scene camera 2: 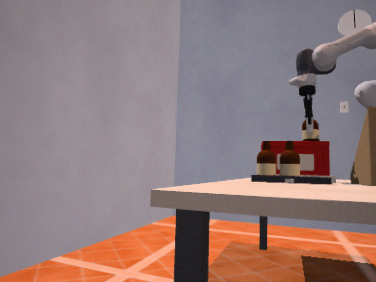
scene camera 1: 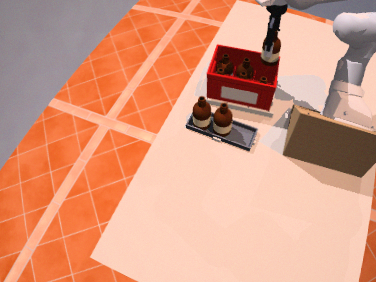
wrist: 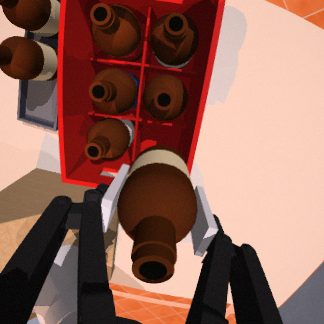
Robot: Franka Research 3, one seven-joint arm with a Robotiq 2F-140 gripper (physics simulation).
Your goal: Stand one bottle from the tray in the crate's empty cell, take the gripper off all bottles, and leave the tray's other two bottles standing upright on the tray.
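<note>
My gripper (scene camera 1: 270, 45) (scene camera 2: 309, 124) (wrist: 159, 187) is shut on a brown bottle (scene camera 1: 271, 53) (scene camera 2: 311, 134) (wrist: 150, 200) with a cream label. The bottle is upright, its base about level with the crate's rim in scene camera 2, over the far right corner in scene camera 1. The red crate (scene camera 1: 215, 92) (scene camera 2: 322, 157) (wrist: 75, 125) holds several bottles. Its empty cell (wrist: 159, 134) is partly hidden by the held bottle in the wrist view. Two bottles (scene camera 1: 201, 114) (scene camera 1: 223, 120) (scene camera 2: 266, 162) (scene camera 2: 290, 162) stand upright on the dark tray (scene camera 1: 253, 140) (scene camera 2: 320, 179) (wrist: 21, 100).
A tan box-like block (scene camera 1: 330, 142) (scene camera 2: 369, 150) (wrist: 30, 230) stands near the robot's base (scene camera 1: 345, 100), to the right of the tray in scene camera 1. The crate's walls and thin red dividers (wrist: 145, 45) surround the cells. Neighbouring bottles (wrist: 164, 97) (wrist: 107, 140) stand beside the empty cell.
</note>
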